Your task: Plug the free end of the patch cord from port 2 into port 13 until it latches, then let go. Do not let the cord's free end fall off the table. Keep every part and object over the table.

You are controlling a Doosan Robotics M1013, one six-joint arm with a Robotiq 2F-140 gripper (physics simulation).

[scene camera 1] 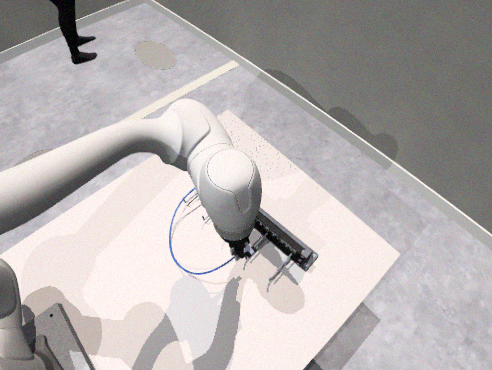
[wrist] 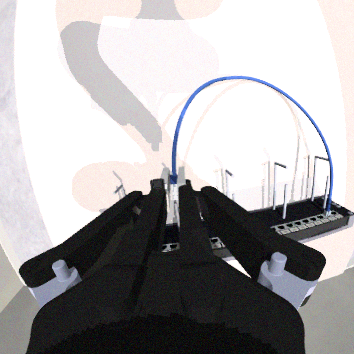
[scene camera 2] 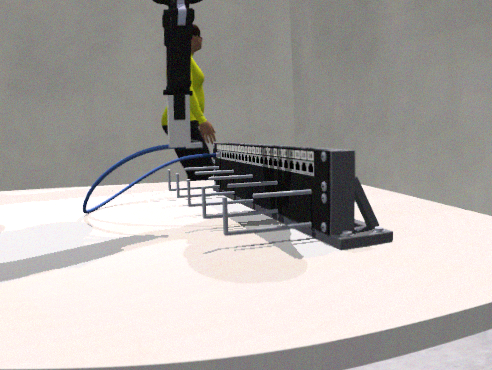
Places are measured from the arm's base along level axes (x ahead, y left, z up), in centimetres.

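Where they show: gripper, between the fingertips: (scene camera 1: 237,254) (wrist: 174,176) (scene camera 2: 179,147).
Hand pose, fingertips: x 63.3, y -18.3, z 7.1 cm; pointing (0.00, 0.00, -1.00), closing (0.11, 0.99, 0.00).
Observation:
Each offset is from my fingertips to the top centre of the thing. Level surfaces: height alone.
My gripper (scene camera 1: 243,252) (scene camera 2: 180,143) (wrist: 174,176) is shut on the plug at the free end of the blue patch cord (scene camera 1: 170,240) (scene camera 2: 99,183) (wrist: 240,77). The clear plug {dx +1.3, dy -0.2, dz +1.0 cm} (scene camera 2: 195,144) (wrist: 173,194) points toward the black patch panel {dx +11.5, dy +8.8, dz -0.5 cm} (scene camera 1: 286,234) (scene camera 2: 341,192) (wrist: 262,215). It is held in front of the port row, near the height of the panel's top and apart from the panel. The cord loops out over the table to a port near the panel's far end. Port numbers are too small to read; the fingers hide part of the port row in the wrist view.
Grey cable-guide rods (scene camera 1: 280,269) (scene camera 2: 225,216) (wrist: 274,185) stick out from the panel's front, below the ports. The white table {dz -10.6 cm} (scene camera 1: 350,250) (scene camera 2: 150,325) carries the panel. A mounting plate (scene camera 1: 61,320) lies at the lower left in scene camera 1. A person (scene camera 1: 70,30) (scene camera 2: 198,87) stands beyond the table.

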